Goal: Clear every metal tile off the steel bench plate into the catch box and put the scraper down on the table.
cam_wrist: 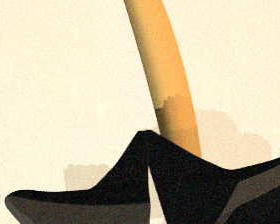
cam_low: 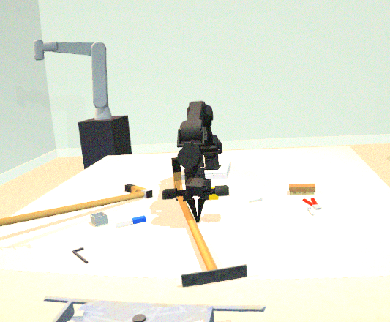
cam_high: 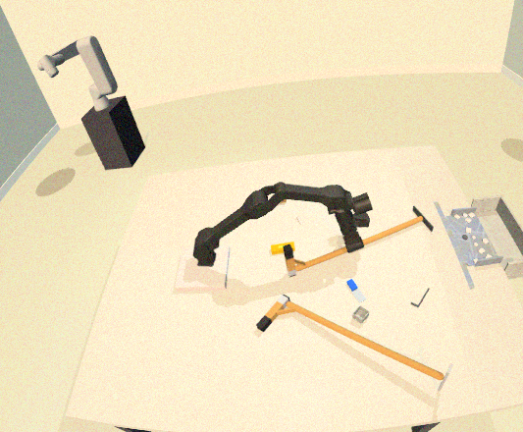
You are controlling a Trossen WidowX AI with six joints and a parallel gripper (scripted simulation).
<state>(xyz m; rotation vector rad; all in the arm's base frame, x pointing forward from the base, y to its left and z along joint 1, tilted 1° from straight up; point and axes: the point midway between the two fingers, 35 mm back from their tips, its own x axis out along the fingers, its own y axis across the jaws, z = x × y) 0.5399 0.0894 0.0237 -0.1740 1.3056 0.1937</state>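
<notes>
Now: the long scraper 5 cm above my gripper tip, 3 cm ahead of it and 1 cm to the right of it. The rest, counted from my gripper tip: yellow block: 27 cm behind, 1 cm to the right; blue marker: 21 cm to the right; small grey box: 31 cm to the right, 2 cm ahead.
</notes>
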